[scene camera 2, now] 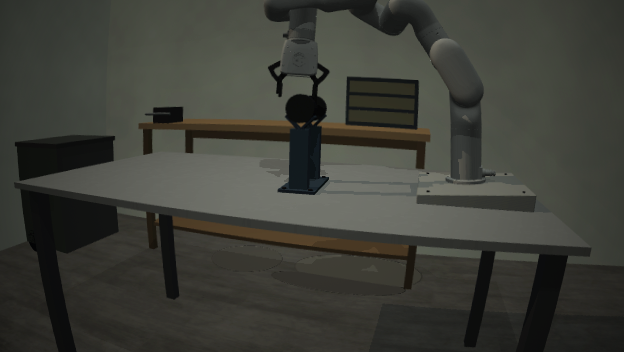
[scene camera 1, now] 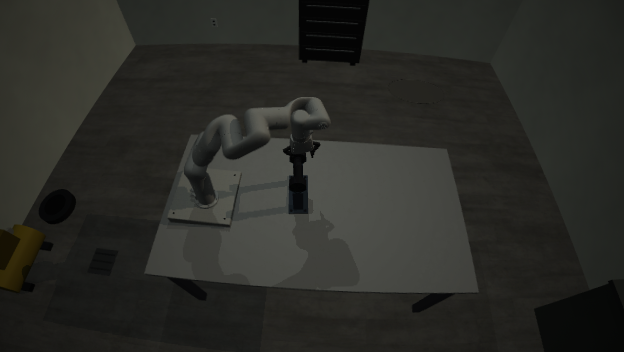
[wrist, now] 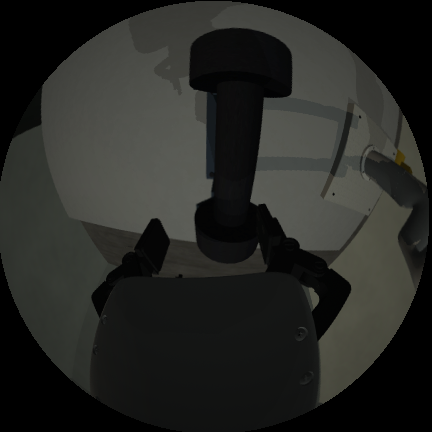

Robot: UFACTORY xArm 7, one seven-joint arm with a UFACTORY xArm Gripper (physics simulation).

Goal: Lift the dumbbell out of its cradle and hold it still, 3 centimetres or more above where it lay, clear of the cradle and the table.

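Seen in the pictures: gripper, between the fingertips: [scene camera 2: 296, 97] [scene camera 1: 302, 157] [wrist: 207, 224]; arm's base, origin of its link: [scene camera 2: 465, 180] [scene camera 1: 206, 198] [wrist: 369, 162].
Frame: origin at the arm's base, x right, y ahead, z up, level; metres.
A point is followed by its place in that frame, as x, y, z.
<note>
The black dumbbell [scene camera 1: 298, 170] @(-0.120, 0.463, 0.203) [scene camera 2: 300, 108] @(-0.231, 0.436, 0.186) [wrist: 239, 145] @(-0.121, 0.460, 0.204) lies level across the V-shaped arms of the dark blue cradle [scene camera 2: 299, 157] @(-0.228, 0.436, 0.056) [wrist: 211, 145] @(-0.170, 0.488, -0.029), whose base plate also shows in scene view 1. My gripper [scene camera 1: 300, 154] @(-0.190, 0.468, 0.215) [scene camera 2: 297, 95] @(-0.190, 0.468, 0.215) [wrist: 207, 224] @(-0.190, 0.468, 0.215) is open and empty, pointing down, with its fingertips near the height of the tops of the weights in scene view 2. In the wrist view it is by the dumbbell's near weight, which appears much closer to the right finger than to the left. Whether that finger touches the weight is unclear.
The cradle stands on the grey table [scene camera 1: 400, 215] @(-0.105, 1.003, -0.037) [scene camera 2: 200, 185] @(-0.299, 0.716, -0.037) [wrist: 125, 150] @(-0.213, 0.731, -0.037). The arm's pale base plate [scene camera 1: 230, 200] @(-0.015, 0.124, -0.009) [scene camera 2: 475, 197] @(-0.187, -0.032, -0.010) [wrist: 345, 185] @(-0.125, 0.063, -0.008) lies to one side of it. A wooden bench [scene camera 2: 225, 125] with a shelf box [scene camera 2: 382, 102] stands behind the table in scene view 2.
</note>
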